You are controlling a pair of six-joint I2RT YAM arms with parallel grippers.
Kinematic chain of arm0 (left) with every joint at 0, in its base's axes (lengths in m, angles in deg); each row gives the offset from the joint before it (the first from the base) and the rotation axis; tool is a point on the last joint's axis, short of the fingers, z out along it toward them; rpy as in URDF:
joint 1: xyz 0 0 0.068 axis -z
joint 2: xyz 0.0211 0.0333 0.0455 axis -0.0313 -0.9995 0
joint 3: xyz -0.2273 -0.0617 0.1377 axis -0.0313 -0.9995 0
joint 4: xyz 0.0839 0.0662 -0.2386 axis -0.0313 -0.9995 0
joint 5: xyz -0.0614 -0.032 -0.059 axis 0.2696 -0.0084 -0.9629
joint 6: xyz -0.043 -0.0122 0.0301 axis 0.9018 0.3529 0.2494
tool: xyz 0 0 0 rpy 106.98 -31.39 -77.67
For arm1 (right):
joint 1: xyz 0 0 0.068 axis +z
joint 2: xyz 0.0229 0.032 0.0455 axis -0.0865 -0.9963 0
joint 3: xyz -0.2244 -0.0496 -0.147 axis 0.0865 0.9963 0
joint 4: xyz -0.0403 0.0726 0.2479 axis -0.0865 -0.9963 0
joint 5: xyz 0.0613 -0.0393 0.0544 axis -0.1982 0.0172 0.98
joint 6: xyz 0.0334 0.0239 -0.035 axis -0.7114 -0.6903 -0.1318
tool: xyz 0 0 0 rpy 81.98 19.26 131.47
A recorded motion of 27 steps. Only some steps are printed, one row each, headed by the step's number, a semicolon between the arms.
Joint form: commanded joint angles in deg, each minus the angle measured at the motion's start. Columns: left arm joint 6, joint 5, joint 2, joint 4, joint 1, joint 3; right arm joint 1, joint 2, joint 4, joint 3, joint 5, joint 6.
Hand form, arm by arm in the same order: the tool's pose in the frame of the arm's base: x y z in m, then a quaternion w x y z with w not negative. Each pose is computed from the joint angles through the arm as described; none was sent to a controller.
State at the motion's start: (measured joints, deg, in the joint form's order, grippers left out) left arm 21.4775 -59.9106 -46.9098 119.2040 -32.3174 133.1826; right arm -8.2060 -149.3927 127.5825 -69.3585 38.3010 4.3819
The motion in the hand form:
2: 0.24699 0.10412 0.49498 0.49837 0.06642 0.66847 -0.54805; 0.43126 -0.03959 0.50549 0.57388 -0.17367 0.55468 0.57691
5: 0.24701 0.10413 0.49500 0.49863 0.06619 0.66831 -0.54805; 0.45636 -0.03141 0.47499 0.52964 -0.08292 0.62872 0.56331
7: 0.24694 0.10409 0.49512 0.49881 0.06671 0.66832 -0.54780; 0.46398 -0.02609 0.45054 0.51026 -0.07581 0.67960 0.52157
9: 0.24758 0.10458 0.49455 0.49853 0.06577 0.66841 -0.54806; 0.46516 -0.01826 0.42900 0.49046 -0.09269 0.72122 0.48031
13: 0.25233 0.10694 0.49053 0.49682 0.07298 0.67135 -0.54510; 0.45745 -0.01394 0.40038 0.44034 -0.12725 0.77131 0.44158
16: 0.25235 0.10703 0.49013 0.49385 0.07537 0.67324 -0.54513; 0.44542 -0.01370 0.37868 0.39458 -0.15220 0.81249 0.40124
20: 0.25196 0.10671 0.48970 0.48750 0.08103 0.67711 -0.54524; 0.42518 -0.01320 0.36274 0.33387 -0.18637 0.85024 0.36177
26: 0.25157 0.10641 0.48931 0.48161 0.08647 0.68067 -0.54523; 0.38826 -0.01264 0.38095 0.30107 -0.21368 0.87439 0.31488
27: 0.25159 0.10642 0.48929 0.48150 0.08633 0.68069 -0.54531; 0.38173 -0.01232 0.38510 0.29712 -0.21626 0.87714 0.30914
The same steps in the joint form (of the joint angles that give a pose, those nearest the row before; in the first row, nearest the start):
2: -1.11 0.66 0.44 0.12 0.13 0.50; 3.67 -0.41 -10.86 -0.28 -22.69 2.06
5: -1.12 0.70 0.44 0.11 0.13 0.50; 5.36 -0.42 -35.82 -0.31 -26.75 15.30
7: -1.14 0.68 0.44 0.13 0.13 0.52; 6.19 -0.42 -51.73 -0.31 -28.04 29.42
9: -1.16 0.70 0.33 0.13 0.11 0.50; 7.21 -0.41 -65.07 -0.30 -29.29 42.95
13: -2.62 -0.02 -0.53 0.11 0.17 0.50; 7.65 -0.41 -83.41 -0.30 -29.24 60.15
16: -2.64 -0.53 -0.57 0.12 0.15 0.50; 7.65 -0.42 -98.58 -0.31 -31.89 74.12
20: -2.64 -1.60 -0.57 0.12 0.15 0.50; 7.65 0.04 -114.47 -0.31 -35.76 88.00
26: -2.64 -2.60 -0.57 0.14 0.15 0.50; 7.54 4.63 -126.44 -0.31 -41.22 96.17
27: -2.64 -2.60 -0.57 0.12 0.15 0.50; 7.54 5.53 -128.04 -0.30 -41.94 96.91

